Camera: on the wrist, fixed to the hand. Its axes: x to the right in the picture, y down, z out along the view.
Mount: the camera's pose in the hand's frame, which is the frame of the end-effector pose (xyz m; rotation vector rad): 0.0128 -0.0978 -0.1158 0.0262 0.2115 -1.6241
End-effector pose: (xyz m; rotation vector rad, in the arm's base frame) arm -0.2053 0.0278 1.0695 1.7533 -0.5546 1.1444
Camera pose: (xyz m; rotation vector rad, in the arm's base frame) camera -0.1777 0.1762 1.0503 1.3824 0.9306 0.1112
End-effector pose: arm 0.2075 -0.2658 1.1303 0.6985 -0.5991 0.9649
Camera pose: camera 0.3166 -0.2094 1.0405 0.8107 0.2586 -0.4783
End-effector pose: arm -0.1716 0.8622 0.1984 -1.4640 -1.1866 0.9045
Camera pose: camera -0.0804 0.8482 0.3194 -0.1975 -1.6301 -0.3592
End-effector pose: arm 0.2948 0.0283 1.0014 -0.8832 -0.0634 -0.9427
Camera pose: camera 0.1953 -0.0864 0.9919 -0.5733 -0.6808 -2.5152
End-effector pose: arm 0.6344 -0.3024 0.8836 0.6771 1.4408 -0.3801
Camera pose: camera 0.4854 -0.3017 0.8530 -0.6307 1.9310 -1.5815
